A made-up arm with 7 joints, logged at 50 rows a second.
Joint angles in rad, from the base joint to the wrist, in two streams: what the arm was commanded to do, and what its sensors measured. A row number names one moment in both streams.
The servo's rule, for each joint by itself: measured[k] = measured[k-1] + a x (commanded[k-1-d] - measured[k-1]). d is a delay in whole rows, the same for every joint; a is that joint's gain. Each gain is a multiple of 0.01, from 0.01 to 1. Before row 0 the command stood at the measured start. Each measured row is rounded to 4 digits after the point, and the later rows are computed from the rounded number. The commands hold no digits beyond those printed.
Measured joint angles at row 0: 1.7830, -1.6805, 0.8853, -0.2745, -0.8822, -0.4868, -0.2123
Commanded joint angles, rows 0 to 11: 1.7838, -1.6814, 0.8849, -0.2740, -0.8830, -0.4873, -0.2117; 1.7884, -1.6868, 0.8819, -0.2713, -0.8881, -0.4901, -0.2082; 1.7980, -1.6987, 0.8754, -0.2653, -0.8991, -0.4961, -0.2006; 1.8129, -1.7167, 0.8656, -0.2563, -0.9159, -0.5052, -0.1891; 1.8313, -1.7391, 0.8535, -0.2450, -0.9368, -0.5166, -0.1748; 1.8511, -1.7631, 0.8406, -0.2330, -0.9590, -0.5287, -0.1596; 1.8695, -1.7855, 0.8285, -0.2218, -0.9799, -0.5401, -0.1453; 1.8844, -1.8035, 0.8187, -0.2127, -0.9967, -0.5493, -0.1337; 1.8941, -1.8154, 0.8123, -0.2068, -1.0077, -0.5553, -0.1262; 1.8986, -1.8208, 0.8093, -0.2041, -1.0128, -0.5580, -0.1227; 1.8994, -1.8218, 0.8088, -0.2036, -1.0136, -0.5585, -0.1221; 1.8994, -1.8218, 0.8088, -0.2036, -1.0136, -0.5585, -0.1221
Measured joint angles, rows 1 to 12: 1.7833, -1.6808, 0.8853, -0.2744, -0.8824, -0.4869, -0.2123; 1.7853, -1.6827, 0.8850, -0.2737, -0.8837, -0.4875, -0.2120; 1.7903, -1.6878, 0.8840, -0.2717, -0.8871, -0.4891, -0.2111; 1.7991, -1.6970, 0.8822, -0.2680, -0.8934, -0.4922, -0.2093; 1.8117, -1.7105, 0.8793, -0.2625, -0.9029, -0.4968, -0.2065; 1.8271, -1.7273, 0.8754, -0.2554, -0.9152, -0.5029, -0.2027; 1.8436, -1.7459, 0.8707, -0.2473, -0.9294, -0.5100, -0.1981; 1.8595, -1.7643, 0.8655, -0.2390, -0.9442, -0.5175, -0.1929; 1.8730, -1.7807, 0.8602, -0.2313, -0.9582, -0.5247, -0.1876; 1.8830, -1.7935, 0.8551, -0.2248, -0.9702, -0.5310, -0.1824; 1.8894, -1.8026, 0.8505, -0.2197, -0.9797, -0.5362, -0.1776; 1.8933, -1.8087, 0.8463, -0.2158, -0.9872, -0.5404, -0.1732
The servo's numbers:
d 0
a 0.39 0.32 0.10 0.24 0.22 0.19 0.08

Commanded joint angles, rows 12 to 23: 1.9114, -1.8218, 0.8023, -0.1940, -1.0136, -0.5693, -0.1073; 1.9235, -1.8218, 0.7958, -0.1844, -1.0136, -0.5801, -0.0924; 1.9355, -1.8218, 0.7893, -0.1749, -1.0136, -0.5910, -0.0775; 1.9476, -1.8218, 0.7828, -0.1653, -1.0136, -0.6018, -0.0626; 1.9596, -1.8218, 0.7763, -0.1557, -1.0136, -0.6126, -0.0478; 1.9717, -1.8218, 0.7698, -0.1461, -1.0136, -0.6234, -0.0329; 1.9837, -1.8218, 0.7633, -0.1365, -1.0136, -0.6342, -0.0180; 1.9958, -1.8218, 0.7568, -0.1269, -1.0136, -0.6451, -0.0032; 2.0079, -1.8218, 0.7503, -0.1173, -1.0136, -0.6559, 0.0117; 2.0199, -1.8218, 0.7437, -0.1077, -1.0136, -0.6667, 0.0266; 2.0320, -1.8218, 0.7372, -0.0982, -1.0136, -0.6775, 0.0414; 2.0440, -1.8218, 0.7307, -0.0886, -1.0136, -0.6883, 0.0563
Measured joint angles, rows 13 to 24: 1.9004, -1.8129, 0.8419, -0.2106, -0.9930, -0.5459, -0.1679; 1.9094, -1.8157, 0.8373, -0.2043, -0.9975, -0.5524, -0.1619; 1.9196, -1.8177, 0.8325, -0.1972, -1.0010, -0.5597, -0.1551; 1.9305, -1.8190, 0.8275, -0.1895, -1.0038, -0.5677, -0.1477; 1.9418, -1.8199, 0.8224, -0.1814, -1.0060, -0.5762, -0.1397; 1.9535, -1.8205, 0.8171, -0.1729, -1.0077, -0.5852, -0.1312; 1.9653, -1.8209, 0.8117, -0.1642, -1.0090, -0.5945, -0.1221; 1.9772, -1.8212, 0.8062, -0.1552, -1.0100, -0.6041, -0.1126; 1.9892, -1.8214, 0.8006, -0.1461, -1.0108, -0.6139, -0.1027; 2.0012, -1.8215, 0.7949, -0.1369, -1.0114, -0.6239, -0.0924; 2.0132, -1.8216, 0.7891, -0.1276, -1.0119, -0.6341, -0.0817; 2.0252, -1.8217, 0.7833, -0.1182, -1.0123, -0.6444, -0.0707
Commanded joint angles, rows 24 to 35: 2.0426, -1.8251, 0.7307, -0.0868, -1.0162, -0.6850, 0.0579; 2.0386, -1.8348, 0.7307, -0.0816, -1.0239, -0.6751, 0.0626; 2.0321, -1.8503, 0.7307, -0.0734, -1.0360, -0.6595, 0.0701; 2.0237, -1.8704, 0.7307, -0.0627, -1.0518, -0.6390, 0.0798; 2.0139, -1.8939, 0.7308, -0.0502, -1.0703, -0.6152, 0.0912; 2.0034, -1.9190, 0.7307, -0.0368, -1.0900, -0.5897, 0.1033; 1.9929, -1.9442, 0.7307, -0.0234, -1.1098, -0.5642, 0.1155; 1.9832, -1.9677, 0.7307, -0.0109, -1.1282, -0.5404, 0.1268; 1.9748, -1.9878, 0.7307, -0.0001, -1.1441, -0.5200, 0.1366; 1.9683, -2.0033, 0.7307, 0.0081, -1.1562, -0.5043, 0.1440; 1.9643, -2.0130, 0.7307, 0.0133, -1.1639, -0.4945, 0.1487; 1.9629, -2.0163, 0.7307, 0.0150, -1.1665, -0.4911, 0.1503
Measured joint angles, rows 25 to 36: 2.0320, -1.8228, 0.7780, -0.1107, -1.0132, -0.6521, -0.0604; 2.0346, -1.8266, 0.7733, -0.1037, -1.0156, -0.6565, -0.0506; 2.0336, -1.8342, 0.7690, -0.0964, -1.0201, -0.6571, -0.0409; 2.0297, -1.8458, 0.7652, -0.0883, -1.0271, -0.6537, -0.0312; 2.0235, -1.8612, 0.7618, -0.0792, -1.0366, -0.6464, -0.0214; 2.0157, -1.8797, 0.7587, -0.0690, -1.0483, -0.6356, -0.0114; 2.0068, -1.9003, 0.7559, -0.0581, -1.0618, -0.6220, -0.0012; 1.9976, -1.9219, 0.7534, -0.0468, -1.0764, -0.6065, 0.0090; 1.9887, -1.9430, 0.7511, -0.0356, -1.0913, -0.5901, 0.0192; 1.9807, -1.9623, 0.7491, -0.0251, -1.1056, -0.5738, 0.0292; 1.9743, -1.9785, 0.7473, -0.0159, -1.1184, -0.5587, 0.0388; 1.9699, -1.9906, 0.7456, -0.0085, -1.1290, -0.5459, 0.0477
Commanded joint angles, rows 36 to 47: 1.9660, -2.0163, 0.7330, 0.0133, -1.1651, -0.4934, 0.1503; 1.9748, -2.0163, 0.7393, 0.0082, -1.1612, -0.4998, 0.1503; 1.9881, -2.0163, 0.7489, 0.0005, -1.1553, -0.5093, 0.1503; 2.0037, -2.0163, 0.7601, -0.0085, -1.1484, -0.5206, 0.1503; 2.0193, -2.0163, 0.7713, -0.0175, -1.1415, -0.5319, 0.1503; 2.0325, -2.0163, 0.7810, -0.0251, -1.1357, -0.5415, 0.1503; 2.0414, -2.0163, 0.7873, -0.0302, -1.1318, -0.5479, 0.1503; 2.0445, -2.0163, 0.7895, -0.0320, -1.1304, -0.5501, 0.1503; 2.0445, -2.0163, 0.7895, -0.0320, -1.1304, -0.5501, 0.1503; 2.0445, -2.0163, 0.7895, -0.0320, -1.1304, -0.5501, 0.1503; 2.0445, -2.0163, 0.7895, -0.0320, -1.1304, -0.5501, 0.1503; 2.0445, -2.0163, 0.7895, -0.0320, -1.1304, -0.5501, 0.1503
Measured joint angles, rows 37 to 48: 1.9684, -1.9988, 0.7443, -0.0033, -1.1369, -0.5359, 0.0559; 1.9709, -2.0044, 0.7438, -0.0005, -1.1422, -0.5290, 0.0635; 1.9776, -2.0082, 0.7443, -0.0003, -1.1451, -0.5253, 0.0704; 1.9878, -2.0108, 0.7459, -0.0023, -1.1458, -0.5244, 0.0768; 2.0001, -2.0126, 0.7484, -0.0059, -1.1449, -0.5258, 0.0827; 2.0127, -2.0138, 0.7517, -0.0105, -1.1429, -0.5288, 0.0881; 2.0239, -2.0146, 0.7553, -0.0152, -1.1405, -0.5324, 0.0931; 2.0319, -2.0151, 0.7587, -0.0192, -1.1383, -0.5358, 0.0977; 2.0368, -2.0155, 0.7618, -0.0223, -1.1366, -0.5385, 0.1019; 2.0398, -2.0158, 0.7646, -0.0246, -1.1352, -0.5407, 0.1058; 2.0416, -2.0160, 0.7671, -0.0264, -1.1341, -0.5425, 0.1094; 2.0427, -2.0161, 0.7693, -0.0277, -1.1333, -0.5439, 0.1127
